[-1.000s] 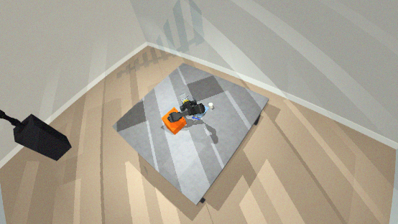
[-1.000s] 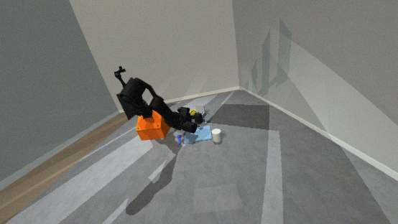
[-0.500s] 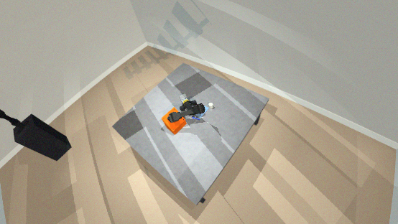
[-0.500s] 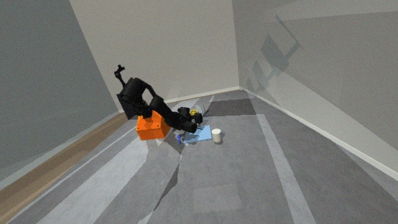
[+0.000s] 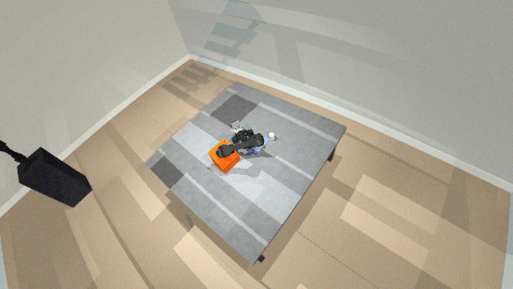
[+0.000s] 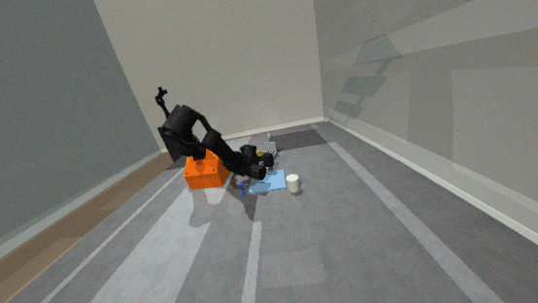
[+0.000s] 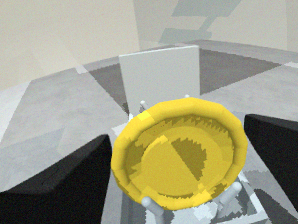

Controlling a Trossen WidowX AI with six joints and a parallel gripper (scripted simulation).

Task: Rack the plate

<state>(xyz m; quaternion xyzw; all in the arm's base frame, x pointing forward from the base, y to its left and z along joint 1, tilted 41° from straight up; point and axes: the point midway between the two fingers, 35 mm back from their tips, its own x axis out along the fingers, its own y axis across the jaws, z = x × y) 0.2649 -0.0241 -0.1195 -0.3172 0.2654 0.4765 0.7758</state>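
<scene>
Right now my gripper tip is 1 cm to the left of the yellow plate and 1 cm above it. Also, from my gripper tip: blue spoon (21 cm to the right, 9 cm behind, 5 cm below); grey wire dish rack (3 cm below, 2 cm to the left, 1 cm ahead); light blue mat (18 cm to the right, 5 cm below, 2 cm ahead).
</scene>
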